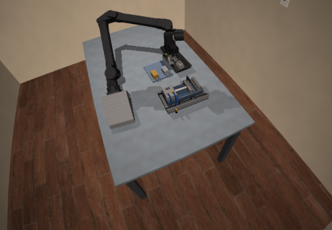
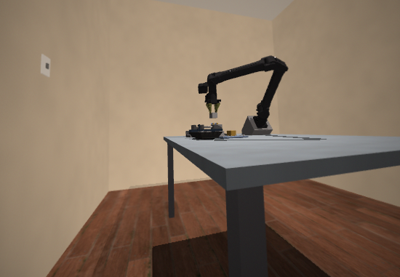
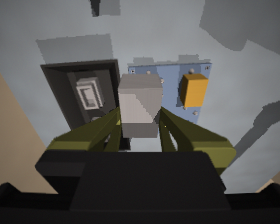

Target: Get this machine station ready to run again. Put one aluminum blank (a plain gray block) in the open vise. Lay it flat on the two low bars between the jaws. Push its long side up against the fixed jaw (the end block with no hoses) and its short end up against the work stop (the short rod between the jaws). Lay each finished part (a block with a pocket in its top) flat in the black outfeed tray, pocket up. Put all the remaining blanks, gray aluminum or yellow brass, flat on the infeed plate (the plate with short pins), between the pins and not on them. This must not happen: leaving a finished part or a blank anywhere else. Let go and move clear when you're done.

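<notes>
My gripper is now 220 mm to the left of the blue vise base, 130 mm above it and 20 mm short of it. Round my hand: yellow brass blank 140 mm below, 120 mm behind, 20 mm to the left.
</notes>
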